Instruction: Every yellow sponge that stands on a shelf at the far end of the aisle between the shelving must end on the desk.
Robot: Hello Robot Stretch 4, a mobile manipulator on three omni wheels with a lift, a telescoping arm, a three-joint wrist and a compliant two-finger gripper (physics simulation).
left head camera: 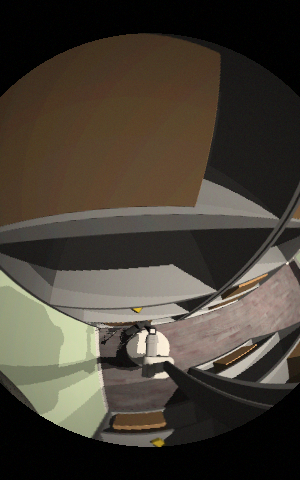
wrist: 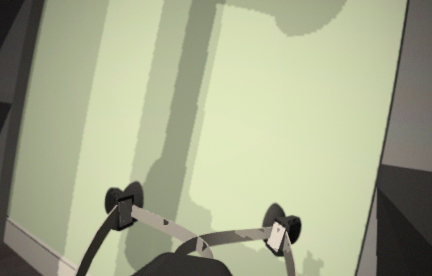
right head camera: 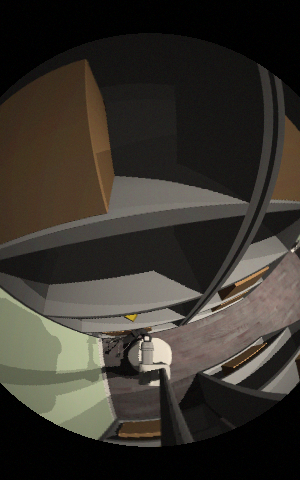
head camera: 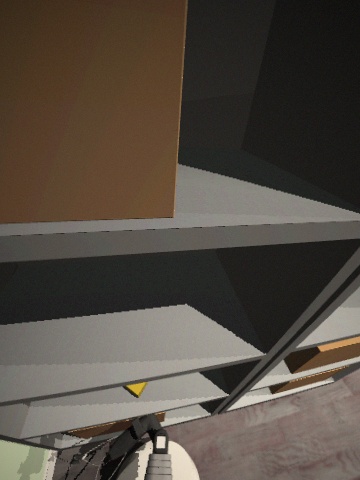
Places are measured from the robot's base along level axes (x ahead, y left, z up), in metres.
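Pixels of known places: gripper, between the fingertips: (left head camera: 111, 340) (wrist: 203, 208) (right head camera: 110, 349).
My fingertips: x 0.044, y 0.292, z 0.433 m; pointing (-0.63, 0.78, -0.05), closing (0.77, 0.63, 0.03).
Observation:
Ahead of a thing's pixels: the offset from my fingertips to its top centre. Level surfaces: height alone.
A yellow sponge {0.304 m ahead, 0.155 m right, 0.118 m up} (head camera: 136, 389) (left head camera: 137, 310) (right head camera: 131, 317) lies on a low shelf of the near shelving (head camera: 150, 245) (left head camera: 150, 220) (right head camera: 150, 216); the shelf edge above hides part of it. A second yellow sponge (left head camera: 157, 442) shows at the bottom of the left head view, on the opposite shelving. My gripper (wrist: 203, 208) is open in the wrist view, its two fingertips wide apart with nothing between them, facing the pale green wall. In the head views it is small and dark beside the base, near the wall and below the first sponge's shelf. The desk does not show.
A large brown box {0.333 m ahead, 0.045 m right, 1.257 m up} (head camera: 90, 110) (left head camera: 110, 130) (right head camera: 50, 150) stands on an upper shelf close to the head. The pale green wall (left head camera: 35, 340) (right head camera: 40, 360) (wrist: 300, 125) closes this end. Wooden floor {0.461 m down} (head camera: 280, 430) (left head camera: 200, 345) (right head camera: 210, 345) runs between the shelving rows.

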